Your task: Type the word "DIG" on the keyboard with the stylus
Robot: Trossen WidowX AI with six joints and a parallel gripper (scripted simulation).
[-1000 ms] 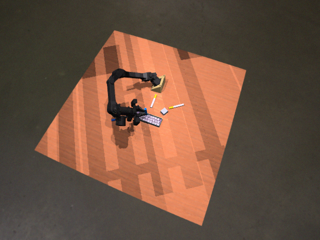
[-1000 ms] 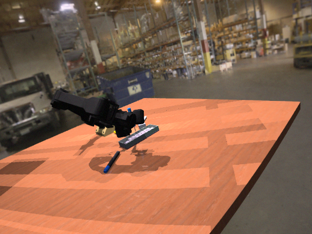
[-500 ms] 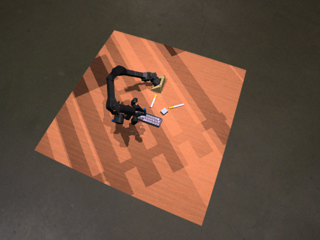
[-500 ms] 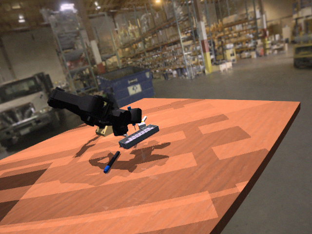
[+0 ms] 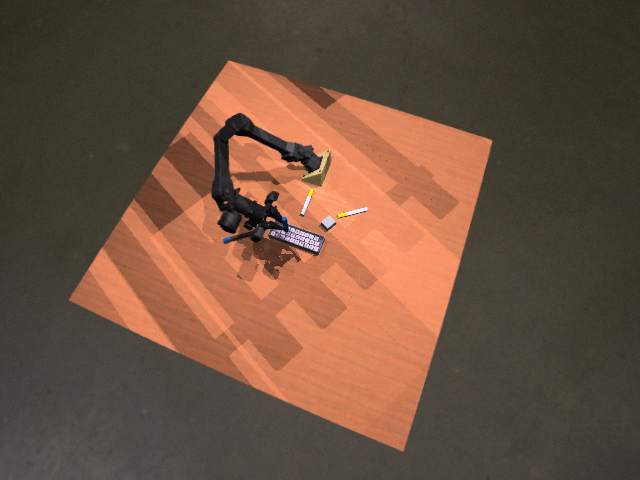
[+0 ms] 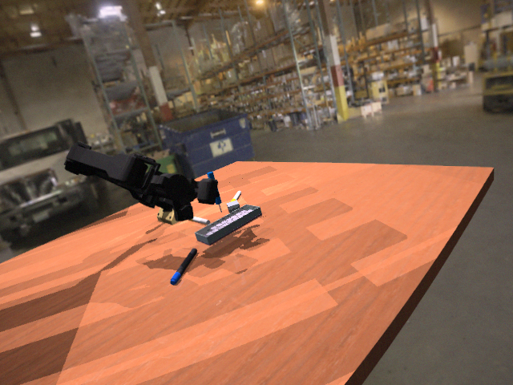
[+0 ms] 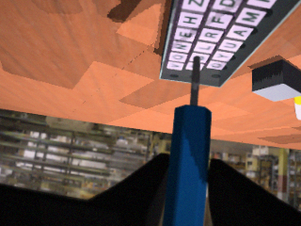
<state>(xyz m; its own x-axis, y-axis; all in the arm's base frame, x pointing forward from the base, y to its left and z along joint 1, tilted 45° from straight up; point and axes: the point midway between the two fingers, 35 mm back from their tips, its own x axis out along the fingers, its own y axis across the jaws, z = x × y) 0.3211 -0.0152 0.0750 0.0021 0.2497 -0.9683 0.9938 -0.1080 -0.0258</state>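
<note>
My gripper tip is 2 cm past the D key, 1 cm to the right of it and 10 cm above it. Round my gripper tip: grey cube 10 cm behind, 13 cm to the left, 10 cm below; then blue stylus 1 cm below; then black pen 4 cm ahead, 21 cm to the right, 11 cm below.
</note>
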